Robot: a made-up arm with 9 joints. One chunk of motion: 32 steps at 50 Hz.
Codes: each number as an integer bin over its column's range. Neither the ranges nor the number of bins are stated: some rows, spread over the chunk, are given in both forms.
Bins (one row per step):
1: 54 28 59 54 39 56
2: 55 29 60 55 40 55
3: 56 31 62 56 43 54
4: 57 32 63 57 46 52
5: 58 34 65 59 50 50
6: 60 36 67 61 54 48
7: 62 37 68 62 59 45
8: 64 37 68 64 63 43
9: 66 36 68 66 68 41
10: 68 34 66 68 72 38
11: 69 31 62 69 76 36
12: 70 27 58 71 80 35
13: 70 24 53 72 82 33
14: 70 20 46 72 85 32
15: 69 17 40 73 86 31
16: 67 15 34 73 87 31
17: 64 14 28 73 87 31
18: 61 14 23 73 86 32
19: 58 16 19 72 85 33
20: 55 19 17 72 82 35
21: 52 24 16 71 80 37
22: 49 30 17 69 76 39
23: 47 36 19 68 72 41
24: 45 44 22 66 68 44
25: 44 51 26 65 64 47
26: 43 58 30 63 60 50
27: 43 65 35 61 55 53
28: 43 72 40 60 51 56
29: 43 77 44 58 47 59
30: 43 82 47 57 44 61
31: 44 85 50 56 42 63
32: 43 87 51 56 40 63
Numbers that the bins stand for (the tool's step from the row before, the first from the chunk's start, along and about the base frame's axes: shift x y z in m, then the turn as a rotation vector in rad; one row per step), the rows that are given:
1: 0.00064 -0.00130 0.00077 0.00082 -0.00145 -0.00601
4: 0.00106 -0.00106 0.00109 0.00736 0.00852 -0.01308
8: 0.00205 -0.00076 0.00149 0.02264 0.03273 -0.02899
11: 0.00276 -0.00112 0.00101 0.03355 0.05124 -0.04136
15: 0.00276 -0.00197 -0.00077 0.04227 0.06548 -0.05020
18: 0.00163 -0.00215 -0.00214 0.04227 0.06548 -0.04843
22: -0.00007 -0.00118 -0.00263 0.03355 0.05124 -0.03606
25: -0.00078 0.00009 -0.00190 0.02482 0.03415 -0.02192
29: -0.00092 0.00167 -0.00044 0.00955 0.00994 -0.00071
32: -0.00092 0.00227 0.00012 0.00518 -0.00003 0.00636
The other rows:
2: 0.00078 -0.00124 0.00085 0.00300 -0.00003 -0.00778
3: 0.00092 -0.00112 0.00101 0.00518 0.00424 -0.00955
5: 0.00120 -0.00094 0.00125 0.01173 0.01421 -0.01662
6: 0.00148 -0.00082 0.00141 0.01609 0.01991 -0.02015
7: 0.00177 -0.00076 0.00149 0.01827 0.02703 -0.02545
9: 0.00233 -0.00082 0.00149 0.02700 0.03985 -0.03253
10: 0.00262 -0.00094 0.00133 0.03136 0.04555 -0.03783
12: 0.00290 -0.00136 0.00069 0.03791 0.05694 -0.04313
13: 0.00290 -0.00155 0.00028 0.04009 0.05979 -0.04667
14: 0.00290 -0.00179 -0.00028 0.04009 0.06406 -0.04843
16: 0.00247 -0.00209 -0.00125 0.04227 0.06691 -0.05020
17: 0.00205 -0.00215 -0.00174 0.04227 0.06691 -0.05020
19: 0.00120 -0.00203 -0.00246 0.04009 0.06406 -0.04667
20: 0.00078 -0.00185 -0.00263 0.04009 0.05979 -0.04313
21: 0.00035 -0.00155 -0.00271 0.03791 0.05694 -0.03960
23: -0.00035 -0.00082 -0.00246 0.03136 0.04555 -0.03253
24: -0.00064 -0.00033 -0.00222 0.02700 0.03985 -0.02722
26: -0.00092 0.00052 -0.00158 0.02045 0.02845 -0.01662
27: -0.00092 0.00094 -0.00117 0.01609 0.02133 -0.01131
28: -0.00092 0.00136 -0.00077 0.01391 0.01564 -0.00601
30: -0.00092 0.00197 -0.00020 0.00736 0.00567 0.00283
31: -0.00078 0.00215 0.00004 0.00518 0.00282 0.00636

